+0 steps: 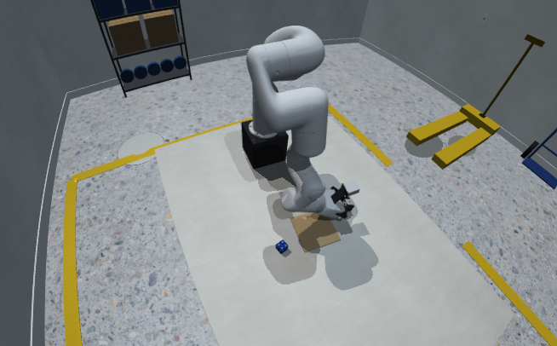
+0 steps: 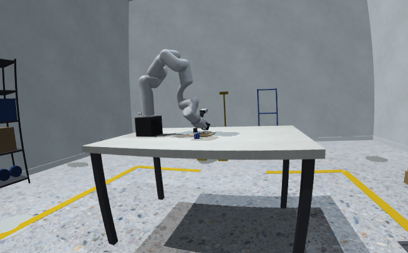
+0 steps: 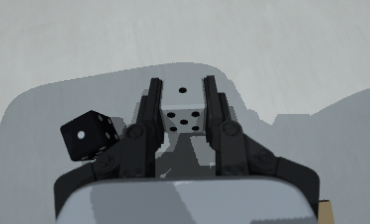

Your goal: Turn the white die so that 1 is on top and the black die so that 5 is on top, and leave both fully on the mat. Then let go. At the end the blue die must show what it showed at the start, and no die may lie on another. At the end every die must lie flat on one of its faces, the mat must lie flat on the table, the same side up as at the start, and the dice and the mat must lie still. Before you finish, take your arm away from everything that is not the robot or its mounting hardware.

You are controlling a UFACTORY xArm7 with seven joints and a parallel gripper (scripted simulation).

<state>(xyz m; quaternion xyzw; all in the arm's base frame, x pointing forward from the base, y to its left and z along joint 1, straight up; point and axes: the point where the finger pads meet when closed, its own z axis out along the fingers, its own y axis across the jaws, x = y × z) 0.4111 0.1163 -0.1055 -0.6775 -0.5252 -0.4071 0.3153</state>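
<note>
My gripper is now 80 mm past the black die, 20 mm above it and 10 mm to the right of it. Round my hand: blue die: 290 mm to the right, 20 mm below, 10 mm ahead; white die: right at my hand; tan mat: 150 mm to the right, 30 mm below, 10 mm ahead.
</note>
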